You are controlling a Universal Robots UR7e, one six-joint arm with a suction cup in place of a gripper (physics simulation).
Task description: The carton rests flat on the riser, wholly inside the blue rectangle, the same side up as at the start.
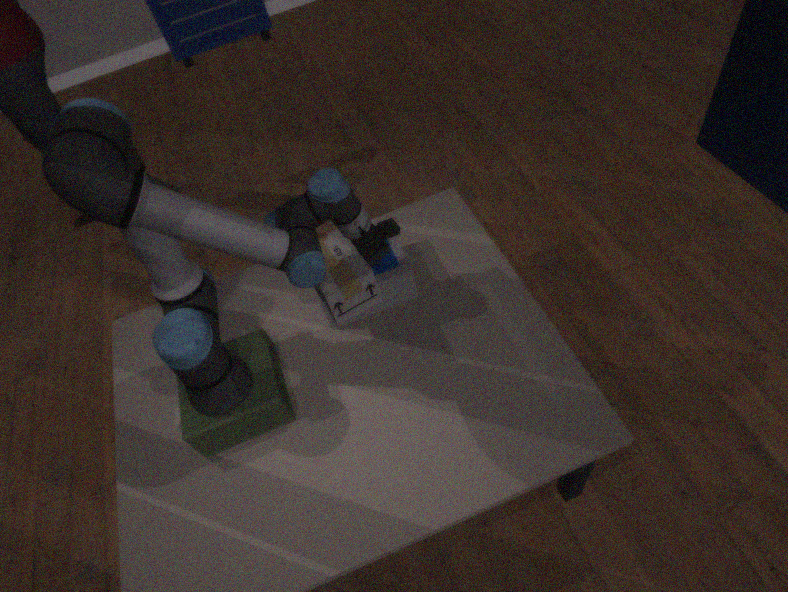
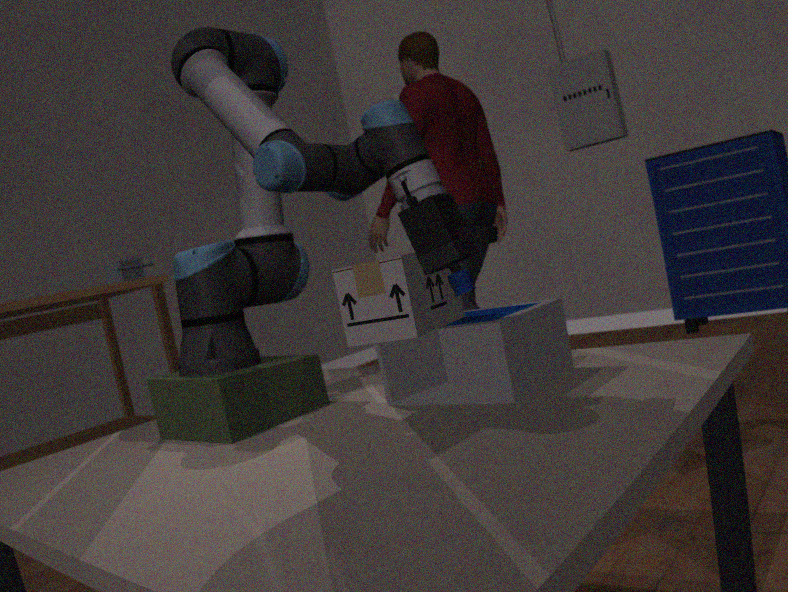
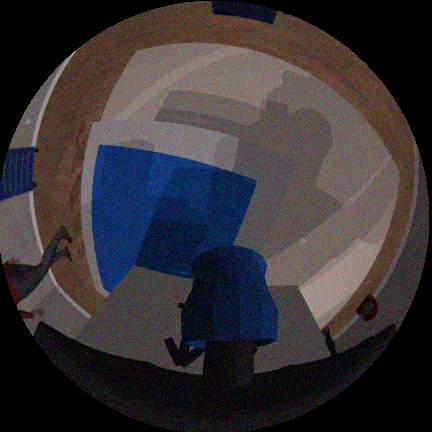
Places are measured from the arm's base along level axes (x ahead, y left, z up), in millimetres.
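Where they show: hand, its tool point: (image 2: 465, 292) (image 3: 228, 273); arm's base, origin of its link: (image 1: 221, 387) (image 2: 220, 368).
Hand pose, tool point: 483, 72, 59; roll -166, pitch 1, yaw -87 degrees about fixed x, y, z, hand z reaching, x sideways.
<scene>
Things, the pixels of their top centre, and the offset from my tool point, as dx, dy, dz. Level surfaces: height alone.
- white carton, centre of its top: (image 2: 393, 257) (image 1: 332, 260) -113, +0, +75
- grey riser, centre of its top: (image 3: 141, 260) (image 2: 467, 317) (image 1: 355, 259) -43, +76, -47
- blue rectangle, centre of its top: (image 3: 141, 260) (image 2: 467, 317) -43, +76, -47
- table's, height of its surface: dz -167
The white carton (image 1: 348, 283) (image 2: 374, 305) (image 3: 132, 318), with black up-arrows on its sides and a tan patch on top, stands upright at the near-left edge of the grey riser (image 1: 389, 304) (image 2: 534, 356) (image 3: 160, 135). Part of it overhangs that edge. The blue rectangle (image 2: 493, 313) (image 3: 120, 201) on the riser's top lies mostly bare beside the carton. My suction cup (image 1: 384, 261) (image 2: 459, 281) (image 3: 229, 257) hangs close alongside the carton's side face. Its mouth points down at the blue rectangle, with nothing on it.
The arm's base stands on a green block (image 1: 254, 408) (image 2: 234, 395) at the table's (image 1: 413, 432) (image 2: 445, 510) left. A person in a red top (image 2: 452, 146) stands behind the arm. A blue cabinet (image 1: 203, 19) (image 2: 719, 222) stands by the wall.
</scene>
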